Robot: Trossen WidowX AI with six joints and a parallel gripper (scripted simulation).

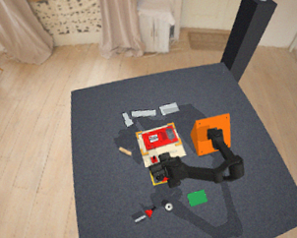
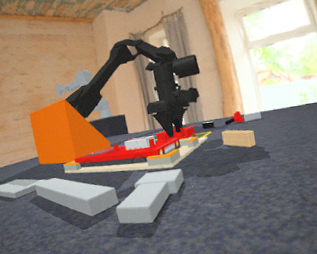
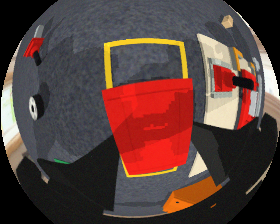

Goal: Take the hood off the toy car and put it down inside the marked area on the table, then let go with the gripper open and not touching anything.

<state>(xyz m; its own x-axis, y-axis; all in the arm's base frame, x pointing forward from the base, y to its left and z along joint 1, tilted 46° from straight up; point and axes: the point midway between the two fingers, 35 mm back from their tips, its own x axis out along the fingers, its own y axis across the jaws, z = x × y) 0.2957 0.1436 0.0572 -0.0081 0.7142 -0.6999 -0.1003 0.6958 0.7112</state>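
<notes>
My gripper tip is now 10 mm below the red hood. Round my gripper tip: cream baseplate 10 mm ahead, 200 mm to the right; wooden block 210 mm ahead, 180 mm to the right; green square 120 mm behind, 170 mm to the left, 10 mm below.
</notes>
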